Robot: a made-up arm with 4 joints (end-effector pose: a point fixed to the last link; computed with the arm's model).
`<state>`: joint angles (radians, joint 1 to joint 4).
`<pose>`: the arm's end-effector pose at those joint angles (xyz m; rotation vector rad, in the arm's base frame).
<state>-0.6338 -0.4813 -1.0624 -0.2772</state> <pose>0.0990 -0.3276 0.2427 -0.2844 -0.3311 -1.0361</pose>
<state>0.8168 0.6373 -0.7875 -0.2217</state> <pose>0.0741 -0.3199 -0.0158 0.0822 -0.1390 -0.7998</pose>
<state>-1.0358 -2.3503 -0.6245 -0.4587</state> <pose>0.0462 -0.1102 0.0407 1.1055 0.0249 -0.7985</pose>
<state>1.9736 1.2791 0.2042 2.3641</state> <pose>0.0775 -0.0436 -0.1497 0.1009 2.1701 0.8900</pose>
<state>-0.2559 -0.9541 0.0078 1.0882</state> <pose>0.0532 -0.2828 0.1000 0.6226 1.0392 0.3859</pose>
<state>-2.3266 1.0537 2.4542 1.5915</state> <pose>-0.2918 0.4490 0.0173 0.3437 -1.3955 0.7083</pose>
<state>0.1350 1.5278 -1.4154 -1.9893</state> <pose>0.1227 -0.2969 0.3967 2.1053 2.2046 -0.4219</pose>
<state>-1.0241 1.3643 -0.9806 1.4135</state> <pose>0.1647 0.2355 0.3853 -1.2203 -0.2919 -1.5854</pose>
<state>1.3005 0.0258 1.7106 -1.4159</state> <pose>-0.2386 -0.0990 -0.3884 2.0327 -2.0122 0.6089</pose>
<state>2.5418 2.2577 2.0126 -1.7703</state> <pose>-0.2380 -0.2146 -0.2163 1.9002 -1.3272 1.2870</pose>
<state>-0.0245 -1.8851 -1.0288 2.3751</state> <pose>0.1825 -0.0228 -0.2578 -1.5153 -1.7888 -1.5259</pose>
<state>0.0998 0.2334 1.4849 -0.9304</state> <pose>-0.2373 -0.4424 0.0977 0.5813 -0.6505 1.4045</pose>
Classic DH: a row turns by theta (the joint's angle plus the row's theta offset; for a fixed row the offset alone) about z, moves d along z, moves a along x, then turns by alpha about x. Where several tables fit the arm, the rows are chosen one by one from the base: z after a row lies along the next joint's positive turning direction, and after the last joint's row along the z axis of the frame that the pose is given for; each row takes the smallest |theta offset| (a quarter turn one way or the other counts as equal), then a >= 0, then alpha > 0; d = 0 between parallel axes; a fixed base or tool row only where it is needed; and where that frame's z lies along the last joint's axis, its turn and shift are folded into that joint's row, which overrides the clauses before.
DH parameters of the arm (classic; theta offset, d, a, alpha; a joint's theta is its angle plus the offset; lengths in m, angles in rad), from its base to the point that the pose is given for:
base (fixed): 1.5708 0.067 0 1.5708
joint 1: -0.1947 0 -0.1447 3.1416
joint 2: -0.1947 0.061 -0.314 1.5708
joint 3: -1.5708 -0.01 0.089 -1.5708
joint 4: 0 0.177 -0.063 1.5708
tool (fixed): 0 0.063 0 0

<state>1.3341 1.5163 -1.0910 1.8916</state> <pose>0.1739 -0.4307 0.0342 0.8892 1.5779 -0.8699</pose>
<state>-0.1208 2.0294 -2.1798 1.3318</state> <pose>0.0068 0.2059 0.5160 -0.1348 -1.0823 -1.3219</pose>
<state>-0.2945 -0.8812 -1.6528 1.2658</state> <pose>0.1047 -0.5475 -0.0612 1.4551 1.4062 -1.1445</pose>
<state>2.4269 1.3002 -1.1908 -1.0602</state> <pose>0.1046 0.0117 -0.2889 0.3090 -0.2083 -1.3797</pose>
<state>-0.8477 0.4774 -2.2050 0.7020</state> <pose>0.0332 -0.1144 0.6812 -0.0451 -0.9412 -1.8105</pose>
